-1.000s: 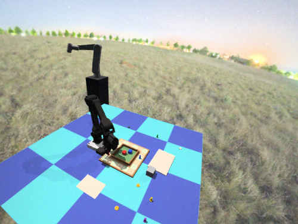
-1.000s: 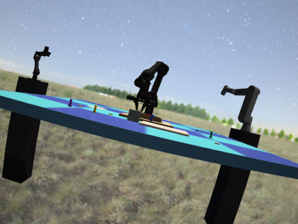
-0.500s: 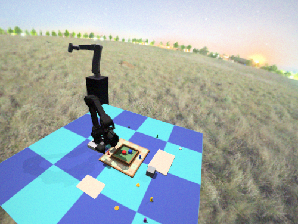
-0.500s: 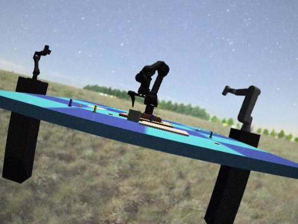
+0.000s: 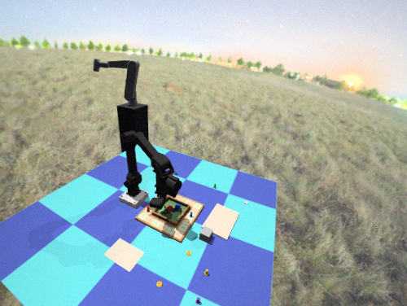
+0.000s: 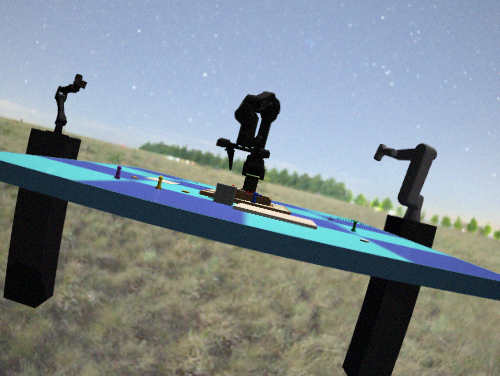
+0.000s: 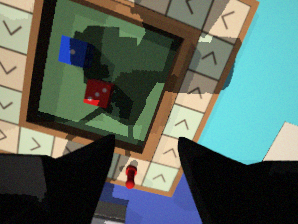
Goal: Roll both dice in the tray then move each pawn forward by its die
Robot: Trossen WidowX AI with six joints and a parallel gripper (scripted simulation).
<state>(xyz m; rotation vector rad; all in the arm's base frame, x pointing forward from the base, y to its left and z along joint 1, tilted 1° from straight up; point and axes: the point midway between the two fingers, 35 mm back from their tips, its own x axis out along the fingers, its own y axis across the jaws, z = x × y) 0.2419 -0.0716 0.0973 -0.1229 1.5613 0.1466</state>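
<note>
The blue pawn is 140 mm ahead of my gripper tip, 70 mm to the left of it and 70 mm below it. The rest, counted from my gripper tip: red pawn: 90 mm behind, 70 mm below; then green tray: 90 mm below, 60 mm to the left, 30 mm ahead; then grey block: 260 mm ahead, 70 mm below, 20 mm to the right.
</note>
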